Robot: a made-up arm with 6 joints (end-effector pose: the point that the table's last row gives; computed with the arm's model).
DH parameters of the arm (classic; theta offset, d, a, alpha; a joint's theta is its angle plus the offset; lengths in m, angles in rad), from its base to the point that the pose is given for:
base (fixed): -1.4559 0 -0.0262 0
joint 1: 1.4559 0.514 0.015 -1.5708
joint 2: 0.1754 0 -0.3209 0
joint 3: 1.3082 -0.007 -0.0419 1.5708
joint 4: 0 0.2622 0.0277 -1.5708
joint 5: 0 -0.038 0.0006 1.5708
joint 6: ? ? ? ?
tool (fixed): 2.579 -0.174 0 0
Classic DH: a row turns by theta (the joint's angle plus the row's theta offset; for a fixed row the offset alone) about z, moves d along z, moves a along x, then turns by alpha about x.
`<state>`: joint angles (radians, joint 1 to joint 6).
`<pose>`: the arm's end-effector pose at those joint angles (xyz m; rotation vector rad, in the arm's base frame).
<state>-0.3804 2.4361 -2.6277 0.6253 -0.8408 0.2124</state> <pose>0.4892 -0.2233 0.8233 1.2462 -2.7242 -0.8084</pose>
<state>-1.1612 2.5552 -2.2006 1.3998 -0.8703 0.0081</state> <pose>0.1865 -0.5445 0.6028 0.0236 2.0342 1.6461</pose>
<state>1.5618 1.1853 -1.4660 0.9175 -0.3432 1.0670</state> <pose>0.0597 0.2634 0.9636 2.2191 1.0274 -0.9106</pose>
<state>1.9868 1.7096 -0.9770 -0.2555 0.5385 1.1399</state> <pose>-0.1055 0.4187 0.6291 0.5518 0.0835 0.3608</pose>
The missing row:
joint 6: 0.1356 -0.0979 -0.0224 2.9665
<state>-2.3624 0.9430 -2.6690 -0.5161 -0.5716 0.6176</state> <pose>0.1941 0.2391 1.0753 -1.8403 -1.6806 1.0324</pose>
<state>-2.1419 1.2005 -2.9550 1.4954 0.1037 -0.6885</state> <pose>0.1129 0.1590 1.1417 -0.9042 -2.6507 0.4835</pose>
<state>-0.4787 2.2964 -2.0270 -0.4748 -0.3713 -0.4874</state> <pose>0.5249 -0.2534 0.7032 -0.3648 -1.5486 0.0621</pose>
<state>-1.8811 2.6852 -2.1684 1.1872 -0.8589 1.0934</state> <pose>-0.2516 -0.5111 0.4992 -0.0285 1.7228 0.5327</pose>
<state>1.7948 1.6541 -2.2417 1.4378 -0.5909 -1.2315</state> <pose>-0.0708 0.3526 1.0615 2.1793 -0.7508 -0.0228</pose>
